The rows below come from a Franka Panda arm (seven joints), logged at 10 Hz.
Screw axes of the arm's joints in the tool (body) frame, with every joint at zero. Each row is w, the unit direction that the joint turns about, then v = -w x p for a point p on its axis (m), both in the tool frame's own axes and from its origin. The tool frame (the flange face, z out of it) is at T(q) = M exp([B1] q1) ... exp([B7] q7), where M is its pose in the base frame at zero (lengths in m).
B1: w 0 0 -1 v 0 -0.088 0
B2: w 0 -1 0 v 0.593 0 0.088
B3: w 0 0 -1 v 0 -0.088 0
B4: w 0 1 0 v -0.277 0 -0.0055
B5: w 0 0 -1 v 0 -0.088 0
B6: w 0 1 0 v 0.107 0 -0.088
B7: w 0 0 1 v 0 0 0
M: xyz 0.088 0 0.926 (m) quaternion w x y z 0 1 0 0
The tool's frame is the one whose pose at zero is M.
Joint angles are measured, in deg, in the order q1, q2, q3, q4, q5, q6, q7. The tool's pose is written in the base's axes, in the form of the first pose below.
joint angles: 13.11, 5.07, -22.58, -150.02, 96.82, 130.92, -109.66
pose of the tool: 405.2 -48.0 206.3 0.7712 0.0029 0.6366 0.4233 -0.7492 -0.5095
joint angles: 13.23, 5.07, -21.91, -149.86, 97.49, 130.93, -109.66
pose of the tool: 407.2 -42.5 207.1 0.7689 0.0019 0.6394 0.4275 -0.7451 -0.5119
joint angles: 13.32, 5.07, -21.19, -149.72, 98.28, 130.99, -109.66
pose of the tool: 409.0 -37.0 207.8 0.7669 -0.0007 0.6418 0.4301 -0.7417 -0.5147
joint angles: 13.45, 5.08, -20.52, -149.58, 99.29, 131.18, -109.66
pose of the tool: 410.7 -31.8 208.4 0.7652 -0.0066 0.6438 0.4290 -0.7404 -0.5175
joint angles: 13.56, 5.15, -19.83, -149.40, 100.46, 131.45, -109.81
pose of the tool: 412.6 -26.9 208.8 0.7627 -0.0129 0.6467 0.4273 -0.7405 -0.5187
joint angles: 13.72, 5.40, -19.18, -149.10, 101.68, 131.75, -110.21
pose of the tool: 414.9 -22.1 208.6 0.7590 -0.0158 0.6509 0.4277 -0.7416 -0.5168
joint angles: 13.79, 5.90, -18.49, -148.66, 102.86, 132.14, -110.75
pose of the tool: 417.5 -17.9 207.3 0.7559 -0.0158 0.6545 0.4281 -0.7444 -0.5124
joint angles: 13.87, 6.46, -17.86, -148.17, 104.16, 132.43, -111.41
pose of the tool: 420.4 -13.9 205.9 0.7517 -0.0171 0.6593 0.4287 -0.7471 -0.5081
